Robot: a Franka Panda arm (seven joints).
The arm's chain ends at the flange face. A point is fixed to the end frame.
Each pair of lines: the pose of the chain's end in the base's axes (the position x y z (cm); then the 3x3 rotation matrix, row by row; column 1 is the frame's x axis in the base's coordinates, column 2 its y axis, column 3 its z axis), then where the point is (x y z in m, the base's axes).
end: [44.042 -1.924 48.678], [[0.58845 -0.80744 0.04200], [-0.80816 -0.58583 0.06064], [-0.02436 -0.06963 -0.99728]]
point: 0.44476 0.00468 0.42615
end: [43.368 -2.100 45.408], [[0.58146 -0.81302 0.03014], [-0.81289 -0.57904 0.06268], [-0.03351 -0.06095 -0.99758]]
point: 0.43747 0.00303 0.39345
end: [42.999 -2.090 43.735], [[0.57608 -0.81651 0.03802], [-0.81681 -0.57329 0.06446], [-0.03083 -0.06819 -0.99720]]
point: 0.43440 0.00322 0.37680
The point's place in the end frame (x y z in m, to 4 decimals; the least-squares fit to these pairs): -0.0153 -0.0133 0.0621
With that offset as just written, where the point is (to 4 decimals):
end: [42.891 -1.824 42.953], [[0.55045 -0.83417 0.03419], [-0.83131 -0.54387 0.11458], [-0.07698 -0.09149 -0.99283]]
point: 0.4337 0.0088 0.3703
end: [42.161 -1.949 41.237], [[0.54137 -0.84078 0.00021], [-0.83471 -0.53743 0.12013], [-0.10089 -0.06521 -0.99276]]
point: 0.4245 0.0079 0.3531
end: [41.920 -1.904 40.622], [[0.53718 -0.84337 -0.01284], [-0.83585 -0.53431 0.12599], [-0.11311 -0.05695 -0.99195]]
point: 0.4214 0.0087 0.3471
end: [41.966 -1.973 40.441], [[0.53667 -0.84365 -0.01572], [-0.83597 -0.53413 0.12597], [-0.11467 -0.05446 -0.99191]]
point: 0.4217 0.0080 0.3453
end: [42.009 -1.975 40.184], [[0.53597 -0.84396 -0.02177], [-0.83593 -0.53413 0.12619], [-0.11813 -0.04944 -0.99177]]
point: 0.4218 0.0080 0.3427
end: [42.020 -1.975 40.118], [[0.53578 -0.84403 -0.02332], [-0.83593 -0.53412 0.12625], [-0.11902 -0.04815 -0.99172]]
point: 0.4218 0.0080 0.3421
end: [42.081 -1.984 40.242], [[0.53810 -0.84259 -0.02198], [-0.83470 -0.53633 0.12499], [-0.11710 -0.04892 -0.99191]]
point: 0.4224 0.0078 0.3433
